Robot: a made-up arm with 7 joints.
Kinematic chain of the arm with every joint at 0, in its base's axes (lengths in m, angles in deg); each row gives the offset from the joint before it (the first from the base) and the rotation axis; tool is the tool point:
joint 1: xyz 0 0 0 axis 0 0.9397 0.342
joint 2: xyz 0 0 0 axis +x
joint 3: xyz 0 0 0 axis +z
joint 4: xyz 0.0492 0 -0.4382 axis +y
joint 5: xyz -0.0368 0 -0.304 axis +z
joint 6: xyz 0 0 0 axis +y
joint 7: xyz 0 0 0 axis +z
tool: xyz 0 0 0
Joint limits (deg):
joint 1: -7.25..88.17
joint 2: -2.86..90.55
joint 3: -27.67..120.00
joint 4: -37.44..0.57
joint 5: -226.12..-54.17
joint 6: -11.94..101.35
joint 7: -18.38..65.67
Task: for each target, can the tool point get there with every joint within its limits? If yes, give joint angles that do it. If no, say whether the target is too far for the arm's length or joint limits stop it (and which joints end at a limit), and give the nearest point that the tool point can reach.
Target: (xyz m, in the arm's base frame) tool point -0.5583 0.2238 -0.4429
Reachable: yes | joints 53.90 24.49 0.52 -10.64 -82.47 67.30 54.95
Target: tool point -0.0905 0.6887 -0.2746
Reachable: yes | joints 21.63 67.64 5.31 -16.11 -144.61 -1.17 14.47
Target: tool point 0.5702 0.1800 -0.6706
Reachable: no: too far | nearest point 0.2915 0.1763 -0.6470 | short by 0.280 m
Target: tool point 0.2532 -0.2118 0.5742
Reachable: no: joint limits stop it (at a limit: joint 1, joint 2, joint 3, joint 4) | nearest point -0.0697 0.6432 0.3407 | short by 0.943 m
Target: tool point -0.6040 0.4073 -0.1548
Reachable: yes | joints 65.29 43.72 79.48 -4.04 -112.69 20.59 22.03
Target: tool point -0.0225 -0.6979 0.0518
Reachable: no: joint limits stop it (at a limit: joint 1, joint 2, joint 3, joint 4) | nearest point -0.6038 -0.2699 -0.3119 | short by 0.808 m
